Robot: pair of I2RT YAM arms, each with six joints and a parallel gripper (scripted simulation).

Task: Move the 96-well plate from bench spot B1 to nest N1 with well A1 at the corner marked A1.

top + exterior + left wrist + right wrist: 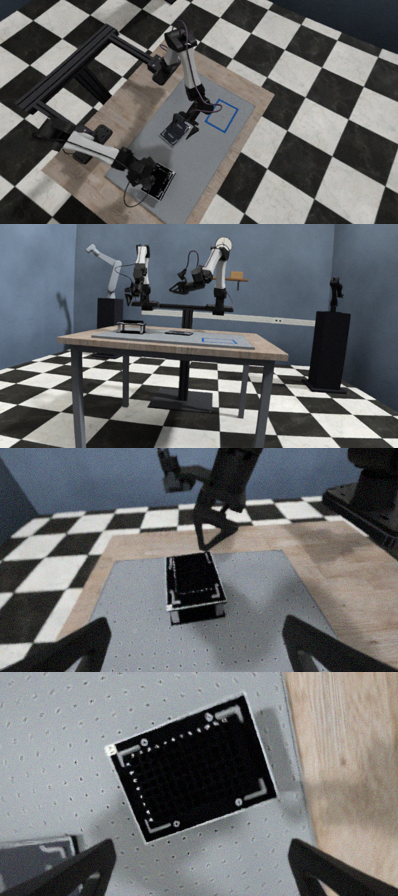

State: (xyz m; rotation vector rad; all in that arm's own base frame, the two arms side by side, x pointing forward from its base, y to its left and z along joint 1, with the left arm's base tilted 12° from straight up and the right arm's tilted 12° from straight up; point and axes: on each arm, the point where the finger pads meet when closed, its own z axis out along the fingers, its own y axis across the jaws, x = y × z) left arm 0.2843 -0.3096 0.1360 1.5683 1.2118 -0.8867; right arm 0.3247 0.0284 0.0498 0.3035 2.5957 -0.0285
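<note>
Now: right hand 4 cm short of the 96-well plate, 1 cm to the right of it and 11 cm above it. From my right hand the other things lie so: white A1 mark 8 cm ahead, 9 cm to the left, 11 cm below.
</note>
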